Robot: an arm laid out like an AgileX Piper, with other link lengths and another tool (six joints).
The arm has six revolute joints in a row. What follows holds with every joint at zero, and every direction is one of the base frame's. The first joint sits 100.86 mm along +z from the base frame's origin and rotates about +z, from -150 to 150 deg. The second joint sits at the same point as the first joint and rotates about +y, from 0 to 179.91 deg. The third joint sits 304.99 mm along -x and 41.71 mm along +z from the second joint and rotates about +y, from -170 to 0 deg. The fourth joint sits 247.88 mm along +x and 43.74 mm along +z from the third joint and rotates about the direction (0.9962, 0, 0.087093), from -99.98 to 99.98 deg. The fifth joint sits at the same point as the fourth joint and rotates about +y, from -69.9 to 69.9 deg. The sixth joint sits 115.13 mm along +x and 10.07 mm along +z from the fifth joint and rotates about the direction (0.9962, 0, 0.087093), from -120 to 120 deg. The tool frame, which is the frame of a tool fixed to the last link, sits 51.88 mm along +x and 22 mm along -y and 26.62 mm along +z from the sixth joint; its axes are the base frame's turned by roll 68.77, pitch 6.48 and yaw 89.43 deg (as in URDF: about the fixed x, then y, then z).
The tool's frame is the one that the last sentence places.
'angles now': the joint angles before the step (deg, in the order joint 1, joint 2, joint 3, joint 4, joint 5, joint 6). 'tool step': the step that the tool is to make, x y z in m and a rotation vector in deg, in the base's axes. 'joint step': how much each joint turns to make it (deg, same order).
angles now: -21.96 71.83 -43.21 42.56 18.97 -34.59
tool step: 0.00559 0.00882 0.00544 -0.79 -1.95 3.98
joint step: 0.00 0.00 0.00 9.69 1.27 -11.98
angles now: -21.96 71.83 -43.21 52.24 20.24 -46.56
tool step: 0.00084 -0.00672 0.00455 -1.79 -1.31 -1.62
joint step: 0.00 0.00 -0.01 0.45 -2.69 -0.92
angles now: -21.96 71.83 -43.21 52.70 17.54 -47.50
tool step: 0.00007 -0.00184 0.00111 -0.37 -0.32 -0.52
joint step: 0.00 0.00 0.00 0.00 -0.71 0.01
